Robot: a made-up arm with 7 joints. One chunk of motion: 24 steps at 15 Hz.
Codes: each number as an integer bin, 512 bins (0 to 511) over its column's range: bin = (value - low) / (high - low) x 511, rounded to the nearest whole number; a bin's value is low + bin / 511 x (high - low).
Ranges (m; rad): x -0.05..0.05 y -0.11..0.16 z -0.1..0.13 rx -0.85..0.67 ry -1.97..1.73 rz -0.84..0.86
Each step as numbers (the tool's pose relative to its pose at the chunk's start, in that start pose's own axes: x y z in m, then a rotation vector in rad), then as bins.
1 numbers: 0.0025 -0.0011 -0.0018 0.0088 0.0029 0.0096
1 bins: 268 206 218 289 272 255
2 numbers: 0.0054 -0.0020 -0.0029 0.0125 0.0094 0.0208
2 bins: 283 204 216 290 273 259
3 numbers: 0.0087 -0.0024 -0.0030 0.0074 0.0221 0.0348
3 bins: 300 204 216 288 275 263
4 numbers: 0.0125 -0.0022 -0.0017 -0.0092 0.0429 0.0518
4 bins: 319 204 218 283 278 268
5 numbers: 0.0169 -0.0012 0.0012 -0.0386 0.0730 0.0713
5 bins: 342 206 225 273 282 274
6 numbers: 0.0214 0.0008 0.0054 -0.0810 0.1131 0.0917
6 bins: 365 210 234 259 288 280
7 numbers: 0.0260 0.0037 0.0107 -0.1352 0.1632 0.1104
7 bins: 388 215 246 240 295 286
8 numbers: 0.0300 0.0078 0.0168 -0.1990 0.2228 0.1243
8 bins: 409 223 259 219 303 290
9 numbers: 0.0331 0.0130 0.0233 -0.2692 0.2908 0.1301
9 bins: 425 233 274 195 312 292
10 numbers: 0.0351 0.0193 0.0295 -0.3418 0.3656 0.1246
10 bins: 435 245 288 171 323 290
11 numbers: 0.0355 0.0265 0.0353 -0.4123 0.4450 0.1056
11 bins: 437 258 301 147 334 284
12 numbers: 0.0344 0.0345 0.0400 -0.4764 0.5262 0.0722
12 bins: 431 273 311 126 345 274
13 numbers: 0.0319 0.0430 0.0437 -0.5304 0.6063 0.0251
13 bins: 419 290 319 107 356 260
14 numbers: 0.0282 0.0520 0.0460 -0.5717 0.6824 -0.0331
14 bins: 400 307 324 94 366 243
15 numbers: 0.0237 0.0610 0.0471 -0.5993 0.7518 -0.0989
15 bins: 377 324 327 84 376 223
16 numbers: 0.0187 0.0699 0.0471 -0.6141 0.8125 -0.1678
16 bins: 351 340 327 79 384 202
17 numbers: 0.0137 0.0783 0.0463 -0.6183 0.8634 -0.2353
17 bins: 326 356 325 78 391 182
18 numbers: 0.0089 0.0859 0.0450 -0.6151 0.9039 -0.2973
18 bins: 301 371 322 79 397 163
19 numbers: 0.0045 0.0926 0.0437 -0.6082 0.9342 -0.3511
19 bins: 278 383 319 81 401 147
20 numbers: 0.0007 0.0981 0.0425 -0.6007 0.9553 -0.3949
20 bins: 259 394 317 84 404 134
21 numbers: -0.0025 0.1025 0.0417 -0.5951 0.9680 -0.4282
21 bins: 243 402 315 86 406 124
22 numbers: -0.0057 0.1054 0.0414 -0.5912 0.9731 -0.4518
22 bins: 226 408 314 87 406 117
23 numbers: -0.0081 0.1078 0.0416 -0.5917 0.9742 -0.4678
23 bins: 214 412 315 87 407 112
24 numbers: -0.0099 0.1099 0.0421 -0.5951 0.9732 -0.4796
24 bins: 205 416 316 86 406 108
